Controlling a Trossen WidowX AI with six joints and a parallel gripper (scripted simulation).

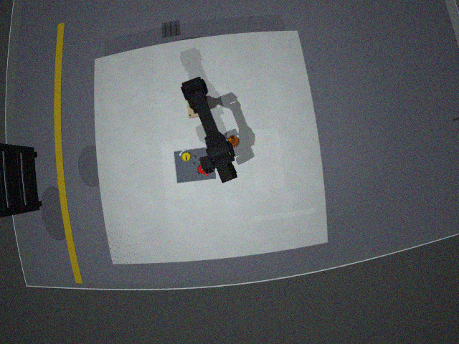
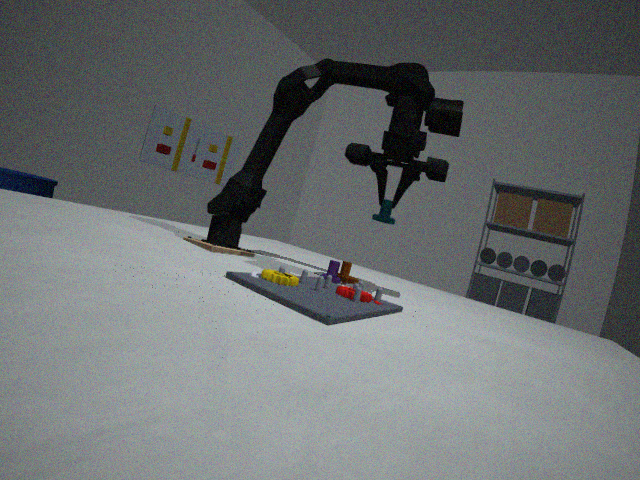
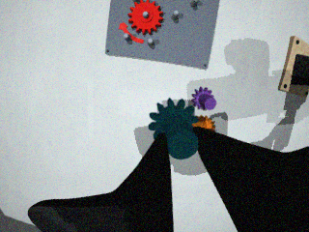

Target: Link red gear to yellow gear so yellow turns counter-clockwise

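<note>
My gripper tip is 150 mm above the red gear, 120 mm to the left of it and 20 mm short of it. Round my gripper tip: purple gear 150 mm below, 80 mm behind, 20 mm to the left; orange gear 150 mm below, 80 mm to the left, 80 mm behind; teal gear 10 mm below.
</note>
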